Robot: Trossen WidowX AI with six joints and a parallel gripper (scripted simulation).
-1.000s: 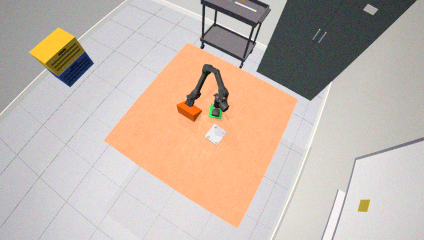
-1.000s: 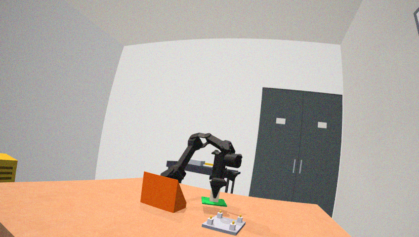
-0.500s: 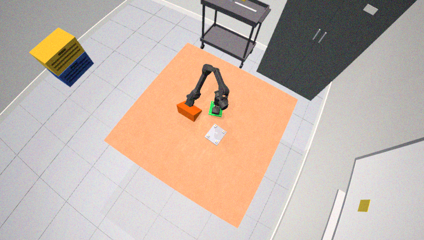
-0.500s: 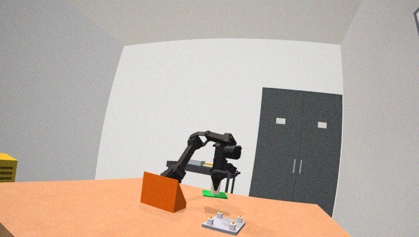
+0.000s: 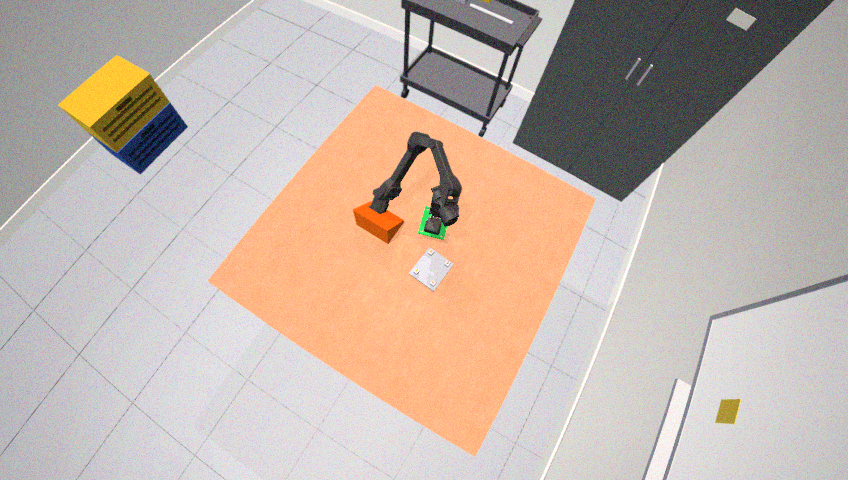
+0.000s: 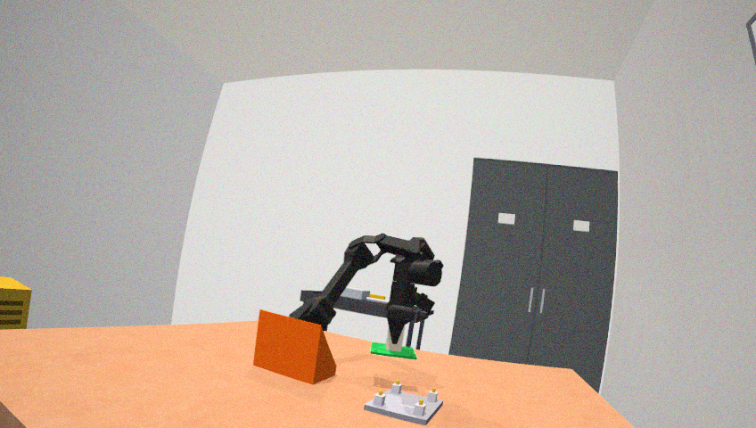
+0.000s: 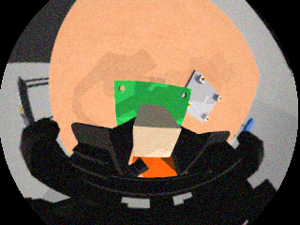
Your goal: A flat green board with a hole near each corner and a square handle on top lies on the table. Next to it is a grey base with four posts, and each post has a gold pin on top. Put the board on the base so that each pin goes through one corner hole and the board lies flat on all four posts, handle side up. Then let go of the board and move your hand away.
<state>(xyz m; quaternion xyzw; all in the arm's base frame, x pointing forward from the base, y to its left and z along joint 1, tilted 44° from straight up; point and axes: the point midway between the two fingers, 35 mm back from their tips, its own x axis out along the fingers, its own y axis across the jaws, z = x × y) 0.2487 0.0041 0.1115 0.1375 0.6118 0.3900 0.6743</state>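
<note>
Now: gripper tip 10 cm short of the grey base, 15 cm to the left of it and 11 cm above it. Round my gripper tip: green board right at my gripper tip.
</note>
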